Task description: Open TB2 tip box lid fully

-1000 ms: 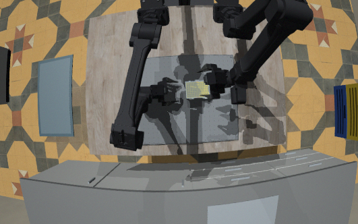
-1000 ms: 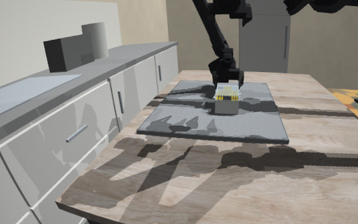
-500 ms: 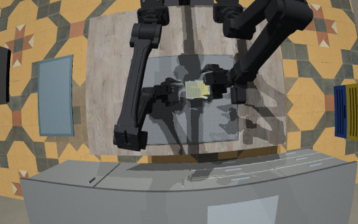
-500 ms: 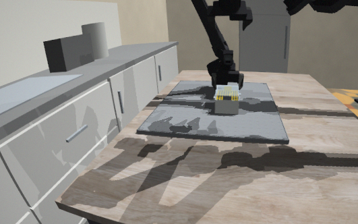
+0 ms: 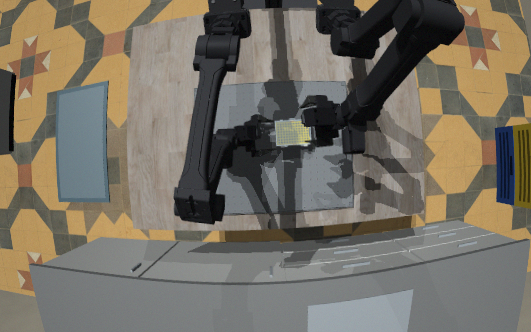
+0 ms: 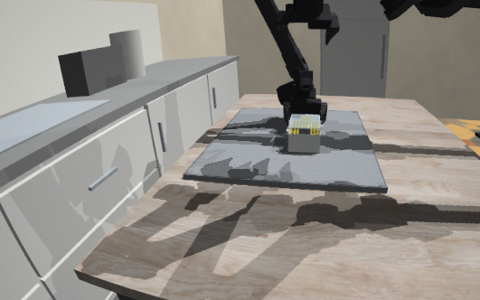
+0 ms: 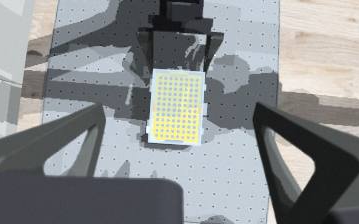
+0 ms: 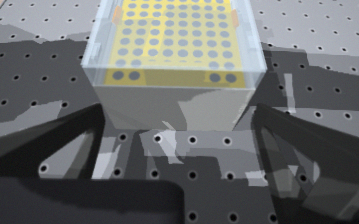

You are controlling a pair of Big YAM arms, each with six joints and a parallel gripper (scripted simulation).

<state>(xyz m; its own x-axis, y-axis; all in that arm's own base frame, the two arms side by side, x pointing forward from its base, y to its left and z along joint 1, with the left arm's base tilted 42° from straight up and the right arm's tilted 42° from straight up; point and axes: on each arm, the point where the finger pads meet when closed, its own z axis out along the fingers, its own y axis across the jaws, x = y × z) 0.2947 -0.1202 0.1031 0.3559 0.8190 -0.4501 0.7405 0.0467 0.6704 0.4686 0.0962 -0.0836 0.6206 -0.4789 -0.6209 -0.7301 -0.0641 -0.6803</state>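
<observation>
The clear lid lies 23 cm below my left hand, 2 cm to the right of it and 1 cm ahead of it. Round my left hand: tip box TB2 (25 cm below, 2 cm to the right, 1 cm ahead); yellow insert (24 cm below, 2 cm to the right, 1 cm ahead).
The tip box TB2 lies 7 cm to the left of my right hand and 1 cm above it. Round my right hand: clear lid 7 cm to the left, 2 cm above; yellow insert 7 cm to the left, 2 cm above.
</observation>
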